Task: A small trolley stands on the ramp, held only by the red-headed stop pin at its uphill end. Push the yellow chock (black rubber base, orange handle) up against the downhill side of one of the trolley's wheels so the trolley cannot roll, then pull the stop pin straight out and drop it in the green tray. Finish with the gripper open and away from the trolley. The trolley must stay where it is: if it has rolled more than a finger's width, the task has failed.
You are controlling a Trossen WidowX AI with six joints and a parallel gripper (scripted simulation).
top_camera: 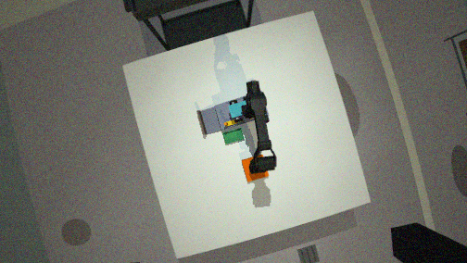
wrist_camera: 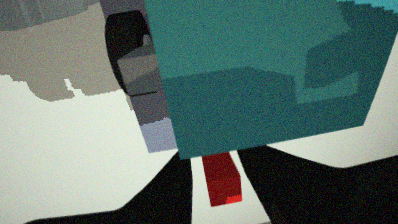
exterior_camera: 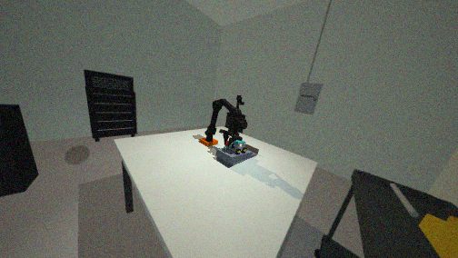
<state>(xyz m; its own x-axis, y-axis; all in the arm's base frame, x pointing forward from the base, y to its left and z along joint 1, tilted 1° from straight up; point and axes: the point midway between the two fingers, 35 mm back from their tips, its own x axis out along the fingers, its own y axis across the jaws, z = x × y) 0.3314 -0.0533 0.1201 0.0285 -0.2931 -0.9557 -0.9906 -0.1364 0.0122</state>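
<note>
The red-headed stop pin lies right at my gripper tip. Also, from my gripper tip: yellow chock 6 cm behind, 18 cm to the left, 5 cm below; grey ramp 10 cm to the left, 8 cm below; teal trolley 1 cm ahead, 10 cm to the left, 2 cm below.
</note>
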